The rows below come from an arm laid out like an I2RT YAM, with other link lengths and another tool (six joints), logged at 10 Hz.
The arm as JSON. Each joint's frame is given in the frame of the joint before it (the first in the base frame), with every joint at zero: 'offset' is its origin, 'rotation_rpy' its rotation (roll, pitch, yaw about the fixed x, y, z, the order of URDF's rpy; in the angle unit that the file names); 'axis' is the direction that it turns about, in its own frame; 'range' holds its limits. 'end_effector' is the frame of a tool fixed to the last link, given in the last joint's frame.
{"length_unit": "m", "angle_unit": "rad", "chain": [
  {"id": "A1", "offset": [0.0, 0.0, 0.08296], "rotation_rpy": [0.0, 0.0, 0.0], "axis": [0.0, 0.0, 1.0], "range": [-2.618, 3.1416]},
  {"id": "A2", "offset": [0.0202, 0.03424, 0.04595], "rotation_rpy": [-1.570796, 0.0, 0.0], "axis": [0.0, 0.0, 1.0], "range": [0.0, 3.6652]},
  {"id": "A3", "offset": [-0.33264, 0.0, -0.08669], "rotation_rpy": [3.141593, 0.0, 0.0], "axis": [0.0, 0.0, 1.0], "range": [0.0, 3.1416]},
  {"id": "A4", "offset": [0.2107, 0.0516, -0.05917], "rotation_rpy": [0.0, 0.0, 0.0], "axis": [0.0, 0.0, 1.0], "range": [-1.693, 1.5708]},
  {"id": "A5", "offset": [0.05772, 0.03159, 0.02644], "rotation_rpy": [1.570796, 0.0, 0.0], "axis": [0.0, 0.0, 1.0], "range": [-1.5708, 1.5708]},
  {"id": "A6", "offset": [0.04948, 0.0, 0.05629], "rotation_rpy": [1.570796, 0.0, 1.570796], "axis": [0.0, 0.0, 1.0], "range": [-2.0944, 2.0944]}
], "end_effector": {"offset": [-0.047, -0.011, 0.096], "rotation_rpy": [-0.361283, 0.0, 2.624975]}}
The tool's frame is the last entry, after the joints.
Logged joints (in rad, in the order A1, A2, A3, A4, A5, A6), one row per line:
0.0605 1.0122 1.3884 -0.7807 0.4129 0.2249
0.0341 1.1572 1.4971 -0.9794 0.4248 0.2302
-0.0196 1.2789 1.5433 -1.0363 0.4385 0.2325
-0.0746 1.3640 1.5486 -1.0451 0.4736 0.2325
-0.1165 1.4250 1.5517 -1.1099 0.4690 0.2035
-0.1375 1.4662 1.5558 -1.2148 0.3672 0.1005
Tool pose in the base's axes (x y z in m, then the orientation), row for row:
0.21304 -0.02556 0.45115 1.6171 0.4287 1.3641
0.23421 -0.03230 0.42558 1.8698 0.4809 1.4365
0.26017 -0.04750 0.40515 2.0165 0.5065 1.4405
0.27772 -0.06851 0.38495 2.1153 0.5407 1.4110
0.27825 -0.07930 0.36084 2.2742 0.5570 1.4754
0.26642 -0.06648 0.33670 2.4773 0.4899 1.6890
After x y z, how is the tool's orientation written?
As angles about the fixed x, y, z axes (roll, pitch, yaw), in radians.
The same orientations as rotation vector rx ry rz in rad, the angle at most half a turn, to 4 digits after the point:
1.0483 1.2862 0.7032
1.1672 1.4628 0.5546
1.2602 1.5306 0.4331
1.3337 1.5505 0.3120
1.3937 1.6498 0.2139
1.4033 1.8837 0.2150

